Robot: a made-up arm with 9 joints. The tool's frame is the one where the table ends. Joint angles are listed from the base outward.
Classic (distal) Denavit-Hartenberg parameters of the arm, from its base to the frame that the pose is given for. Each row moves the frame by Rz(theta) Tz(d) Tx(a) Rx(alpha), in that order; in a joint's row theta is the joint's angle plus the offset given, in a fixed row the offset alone. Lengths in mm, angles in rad.
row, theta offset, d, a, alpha
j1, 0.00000, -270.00, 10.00, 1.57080
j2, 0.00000, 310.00, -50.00, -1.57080
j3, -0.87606, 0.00, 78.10, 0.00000
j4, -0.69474, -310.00, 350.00, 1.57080
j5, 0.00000, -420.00, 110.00, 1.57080
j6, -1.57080, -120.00, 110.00, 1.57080
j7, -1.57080, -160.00, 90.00, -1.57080
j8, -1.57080, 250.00, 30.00, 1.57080
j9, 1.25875, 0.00, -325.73, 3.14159
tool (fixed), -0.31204, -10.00, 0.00, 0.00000
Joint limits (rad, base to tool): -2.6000..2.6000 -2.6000..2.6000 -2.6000..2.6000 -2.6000..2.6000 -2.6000..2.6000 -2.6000..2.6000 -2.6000..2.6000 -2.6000..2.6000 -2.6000..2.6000
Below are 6 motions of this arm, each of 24 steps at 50 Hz.
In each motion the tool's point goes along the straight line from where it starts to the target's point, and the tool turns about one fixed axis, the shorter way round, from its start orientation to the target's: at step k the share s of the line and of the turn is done. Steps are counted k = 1, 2, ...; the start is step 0. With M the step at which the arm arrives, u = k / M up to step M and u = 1 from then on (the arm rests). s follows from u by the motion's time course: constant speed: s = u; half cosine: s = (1 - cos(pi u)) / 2; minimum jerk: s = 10 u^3 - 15 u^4 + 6 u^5.
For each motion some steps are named. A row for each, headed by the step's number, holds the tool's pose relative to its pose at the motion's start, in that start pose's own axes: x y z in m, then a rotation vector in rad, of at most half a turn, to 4 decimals.
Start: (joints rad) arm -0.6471 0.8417 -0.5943 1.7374 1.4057 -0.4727 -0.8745 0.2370 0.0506
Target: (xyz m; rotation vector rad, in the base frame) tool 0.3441 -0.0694 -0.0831 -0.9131 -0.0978 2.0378
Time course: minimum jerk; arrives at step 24
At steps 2, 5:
2: 0.0011 0.0003 -0.0002 0.0037 -0.0029 0.0024
5: 0.0135 0.0036 -0.0031 0.0464 -0.0374 0.0306

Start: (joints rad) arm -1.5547 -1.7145 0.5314 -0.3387 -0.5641 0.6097 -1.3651 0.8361 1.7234
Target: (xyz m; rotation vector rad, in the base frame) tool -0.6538 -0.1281 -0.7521 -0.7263 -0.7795 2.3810
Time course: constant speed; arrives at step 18
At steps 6, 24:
6: -0.0500 0.0062 -0.0270 -0.1199 -0.0002 0.0802
24: -0.1501 0.0185 -0.0811 -0.3597 -0.0005 0.2407

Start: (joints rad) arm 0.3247 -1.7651 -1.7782 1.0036 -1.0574 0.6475 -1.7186 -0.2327 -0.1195
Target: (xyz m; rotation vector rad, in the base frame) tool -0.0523 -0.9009 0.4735 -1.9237 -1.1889 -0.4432
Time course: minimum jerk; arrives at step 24
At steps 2, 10, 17, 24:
2: 0.0010 -0.0014 0.0008 -0.0010 -0.0039 -0.0033
10: 0.0661 -0.0924 0.0571 -0.0652 -0.2635 -0.2244
17: 0.1618 -0.2259 0.1397 -0.1594 -0.6444 -0.5488
24: 0.1908 -0.2665 0.1648 -0.1880 -0.7601 -0.6473

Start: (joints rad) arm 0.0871 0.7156 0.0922 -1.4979 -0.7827 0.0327 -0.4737 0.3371 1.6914
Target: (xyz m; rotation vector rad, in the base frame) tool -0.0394 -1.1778 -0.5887 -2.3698 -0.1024 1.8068
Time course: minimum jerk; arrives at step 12
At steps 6, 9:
6: 0.0393 0.0190 -0.1036 -0.0677 -0.0260 -0.1009
9: 0.0705 0.0341 -0.1857 -0.1214 -0.0466 -0.1809

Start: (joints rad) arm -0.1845 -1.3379 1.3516 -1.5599 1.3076 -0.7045 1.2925 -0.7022 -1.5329
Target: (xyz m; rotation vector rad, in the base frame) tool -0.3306 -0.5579 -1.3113 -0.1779 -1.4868 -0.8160
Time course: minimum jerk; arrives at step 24
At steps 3, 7, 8, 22, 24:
3: 0.0003 0.0039 0.0058 -0.0018 0.0090 -0.0034
7: 0.0032 0.0366 0.0551 -0.0175 0.0852 -0.0324
8: 0.0044 0.0505 0.0759 -0.0241 0.1175 -0.0446
22: 0.0208 0.2392 0.3598 -0.1143 0.5569 -0.2116
24: 0.0209 0.2404 0.3617 -0.1148 0.5598 -0.2127

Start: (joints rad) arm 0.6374 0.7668 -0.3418 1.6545 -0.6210 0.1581 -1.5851 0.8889 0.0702
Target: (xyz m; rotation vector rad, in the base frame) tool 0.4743 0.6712 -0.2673 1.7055 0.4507 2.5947
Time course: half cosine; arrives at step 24
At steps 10, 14, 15, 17, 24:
10: -0.0752 -0.0452 -0.1182 0.2322 0.1676 -0.1077
14: -0.1277 -0.0768 -0.2008 0.3944 0.2847 -0.1830
15: -0.1402 -0.0843 -0.2205 0.4332 0.3127 -0.2010
17: -0.1632 -0.0981 -0.2566 0.5040 0.3639 -0.2339
24: -0.2028 -0.1220 -0.3190 0.6266 0.4524 -0.2907

